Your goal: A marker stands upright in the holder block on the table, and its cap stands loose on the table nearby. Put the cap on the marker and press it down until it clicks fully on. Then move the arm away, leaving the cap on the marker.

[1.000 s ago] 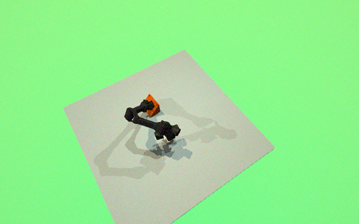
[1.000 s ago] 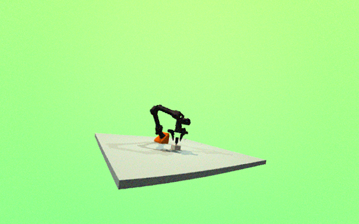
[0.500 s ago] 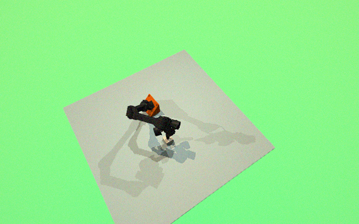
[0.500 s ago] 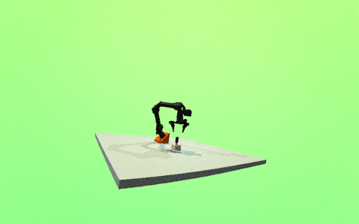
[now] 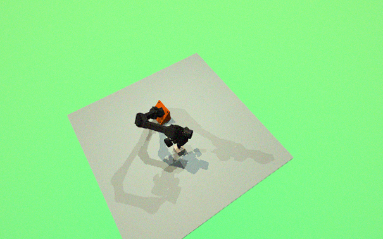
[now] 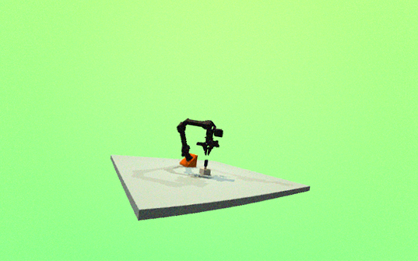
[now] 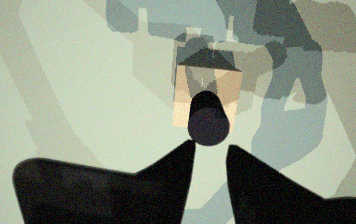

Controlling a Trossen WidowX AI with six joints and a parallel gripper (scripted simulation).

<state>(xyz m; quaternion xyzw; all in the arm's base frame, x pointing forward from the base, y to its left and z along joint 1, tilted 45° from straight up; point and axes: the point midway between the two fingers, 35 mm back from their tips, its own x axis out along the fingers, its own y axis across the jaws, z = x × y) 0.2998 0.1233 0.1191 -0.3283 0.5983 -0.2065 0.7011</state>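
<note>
Right now my gripper tip is 60 mm above the marker cap.
</note>
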